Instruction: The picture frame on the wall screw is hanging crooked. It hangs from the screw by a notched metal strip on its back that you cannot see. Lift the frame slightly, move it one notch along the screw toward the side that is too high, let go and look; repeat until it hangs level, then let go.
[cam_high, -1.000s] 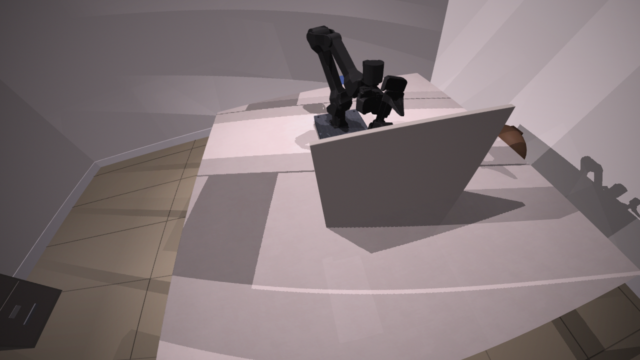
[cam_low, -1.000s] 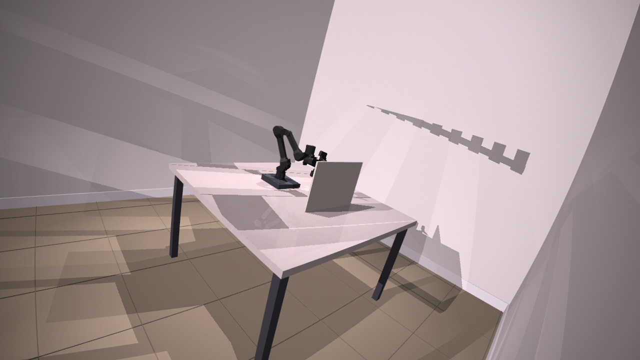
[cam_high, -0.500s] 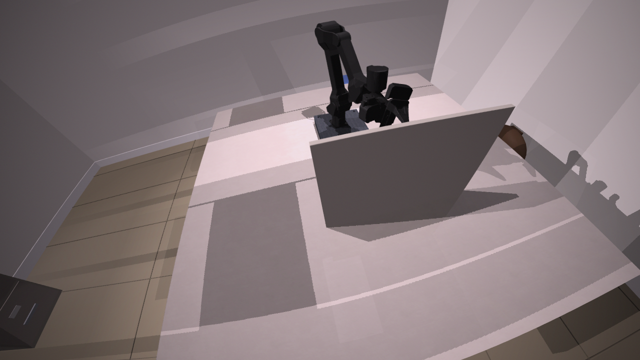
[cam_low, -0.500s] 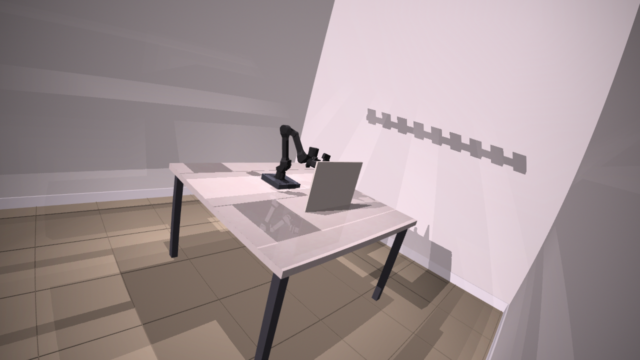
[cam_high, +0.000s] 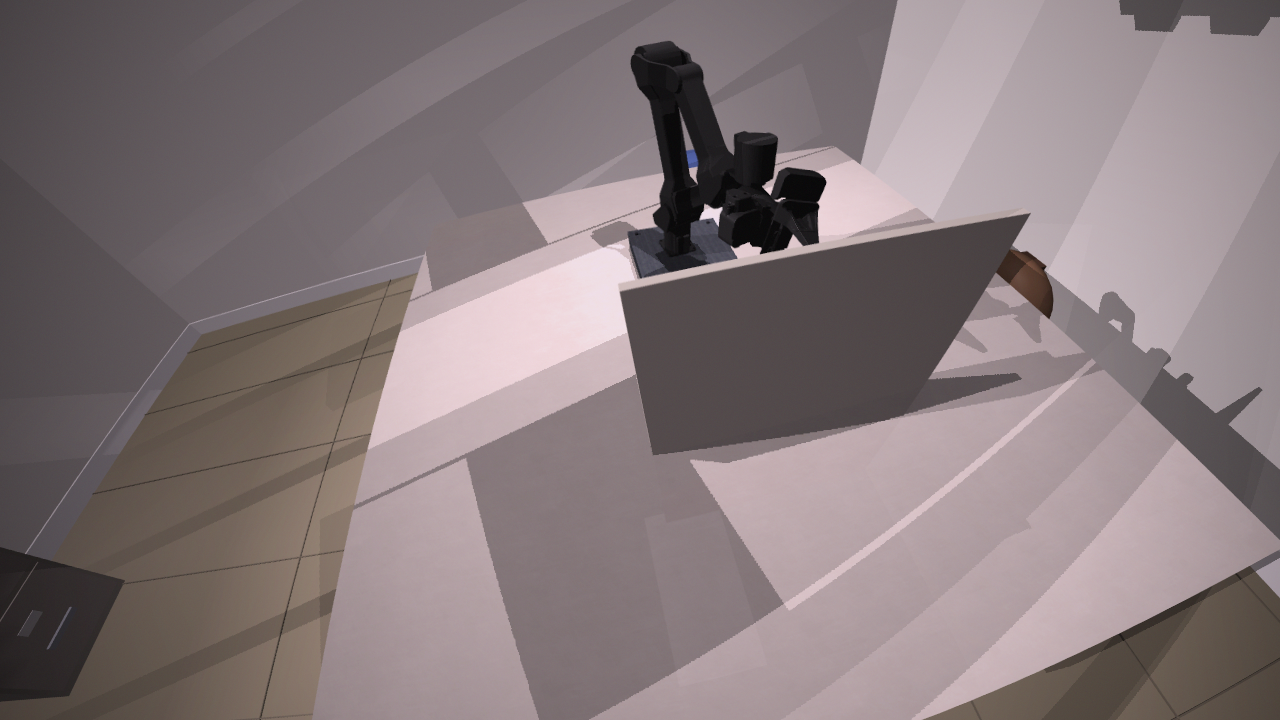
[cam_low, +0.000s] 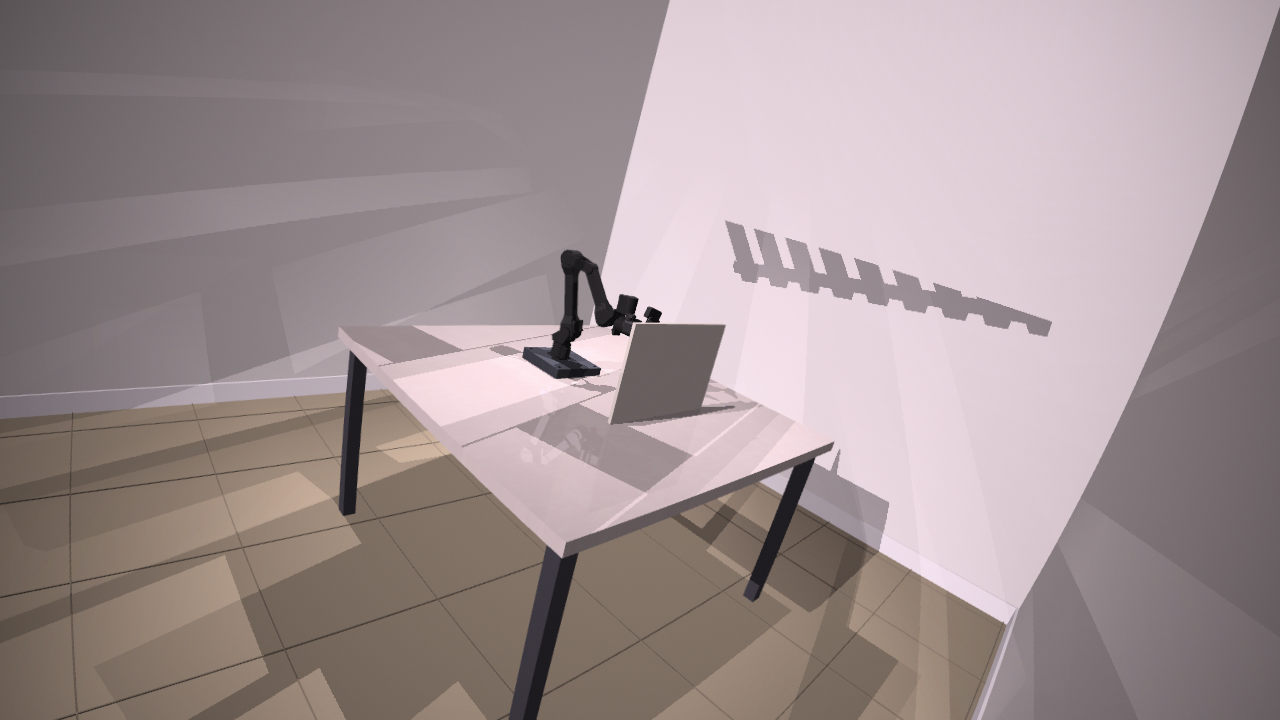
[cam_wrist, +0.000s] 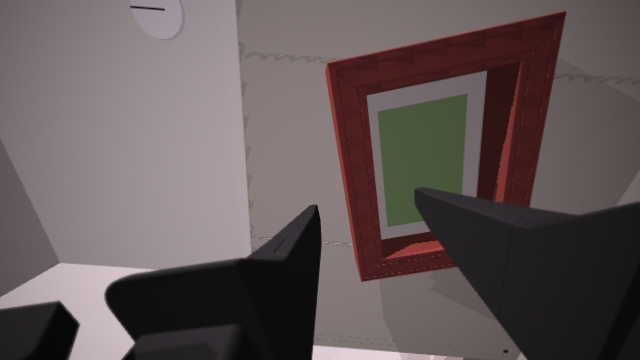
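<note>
My gripper tip is now 50 mm short of the picture frame, 50 mm above it and 20 mm to the left of it. From my gripper tip the other things lie so: wall panel (70 mm below, 60 mm ahead, 10 mm to the right).
</note>
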